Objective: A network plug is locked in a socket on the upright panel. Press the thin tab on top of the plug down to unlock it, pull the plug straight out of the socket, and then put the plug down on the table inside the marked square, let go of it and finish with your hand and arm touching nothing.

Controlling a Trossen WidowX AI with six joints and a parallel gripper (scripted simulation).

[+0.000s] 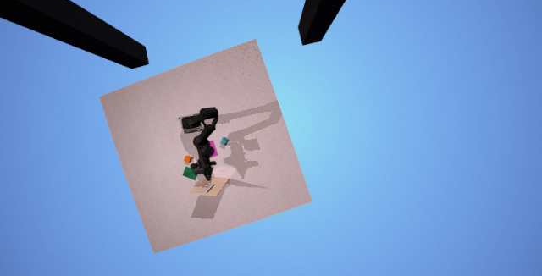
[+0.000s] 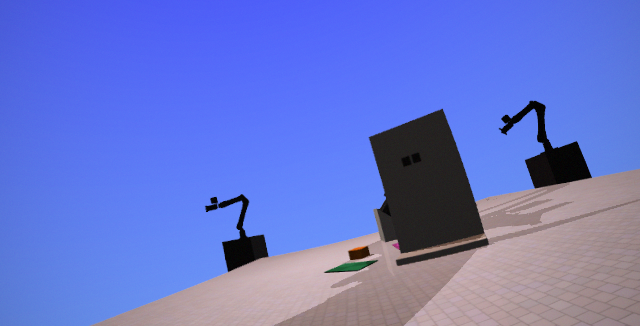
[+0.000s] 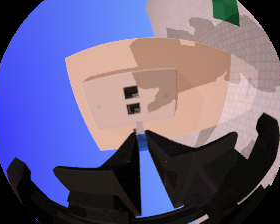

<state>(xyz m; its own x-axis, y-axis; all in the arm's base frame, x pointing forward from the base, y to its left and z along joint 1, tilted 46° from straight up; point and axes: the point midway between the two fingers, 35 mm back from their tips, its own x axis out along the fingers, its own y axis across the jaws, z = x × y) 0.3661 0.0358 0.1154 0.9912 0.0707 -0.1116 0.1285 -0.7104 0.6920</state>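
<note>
My gripper tip is 17 cm past the magenta patch, 5 cm to the left of it and 19 cm above it. Round my gripper tip: network plug right at my gripper tip; upright panel 5 cm ahead, 3 cm to the right, 7 cm below; teal block 21 cm behind, 9 cm to the left, 18 cm below.
</note>
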